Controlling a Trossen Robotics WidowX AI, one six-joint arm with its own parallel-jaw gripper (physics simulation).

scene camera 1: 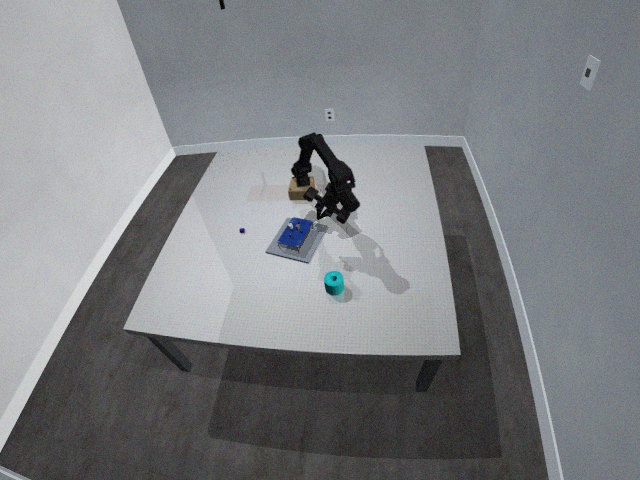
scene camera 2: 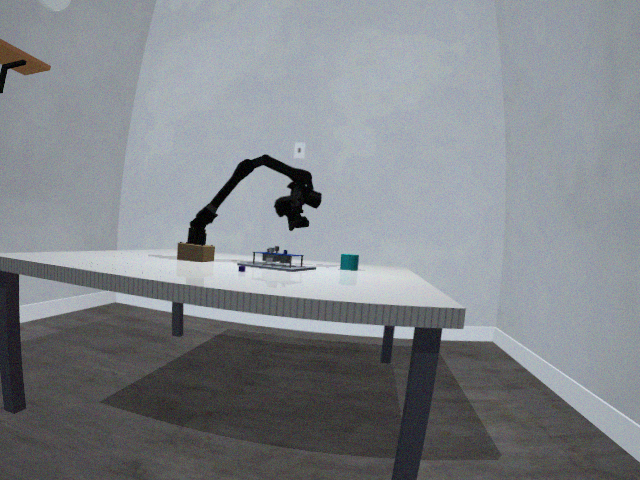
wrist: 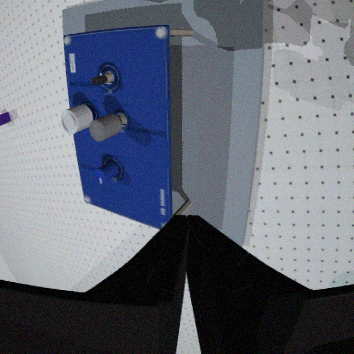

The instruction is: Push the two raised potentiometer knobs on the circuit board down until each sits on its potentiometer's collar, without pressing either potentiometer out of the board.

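Places are measured from the arm's base along level axes (x ahead, y left, z up), in centimetres.
Pixels of known places: gripper, fingertip midpoint: (scene camera 1: 317,218) (scene camera 2: 290,230) (wrist: 185,226); arm's base, link origin: (scene camera 1: 303,182) (scene camera 2: 195,244).
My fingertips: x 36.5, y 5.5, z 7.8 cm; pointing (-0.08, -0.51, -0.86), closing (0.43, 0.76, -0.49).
For each thing: its top centre in the pictures, then the offset to it from my fingertips. "spot": a spot on its surface instead. Level surfaces: height alone.
- blue circuit board, surface spot: (wrist: 145,195) (scene camera 1: 296,241) spot: dx +1.9, dy -10.0, dz -9.0 cm
- grey base plate, surface spot: (wrist: 242,120) spot: dx -0.8, dy -1.7, dz -13.2 cm
- white knob, top centre: (wrist: 68,121) dx -6.1, dy -12.1, dz -6.8 cm
- grey knob, top centre: (wrist: 96,130) dx -4.4, dy -9.0, dz -6.3 cm
- small dark knob, surface spot: (wrist: 101,79) spot: dx -7.6, dy -8.1, dz -7.9 cm
- blue knob, top centre: (wrist: 99,175) dx -1.1, dy -12.1, dz -7.4 cm
- teal cylinder, top centre: (scene camera 1: 333,278) (scene camera 2: 350,254) dx +24.1, dy +3.2, dz -8.0 cm
- table, surface height: dz -14.0 cm
- small purple cube, top centre: (scene camera 2: 242,266) (scene camera 1: 241,229) dx -13.3, dy -35.7, dz -12.5 cm
The blue circuit board (scene camera 1: 292,241) (scene camera 2: 295,255) (wrist: 145,195) stands on thin legs over a grey base plate (scene camera 1: 310,250) (wrist: 242,120). In the wrist view a white knob (wrist: 77,119) and a grey knob (wrist: 106,127) stand side by side near the board's middle. A small dark knob (wrist: 101,79) is above them in the view and a blue knob (wrist: 103,174) below. Pale material shows under the grey and dark ones; exact gaps to the collars cannot be judged. My gripper (scene camera 1: 318,217) (scene camera 2: 292,228) (wrist: 185,226) is shut and empty, well above board height, touching nothing.
A teal cylinder (scene camera 1: 333,283) (scene camera 2: 349,261) stands on the table (scene camera 1: 392,320) (scene camera 2: 330,289). A small purple cube (scene camera 1: 241,230) (scene camera 2: 241,268) (wrist: 4,118) lies on the board's other side from the gripper. The arm stands on a wooden block (scene camera 1: 299,193) (scene camera 2: 195,252).
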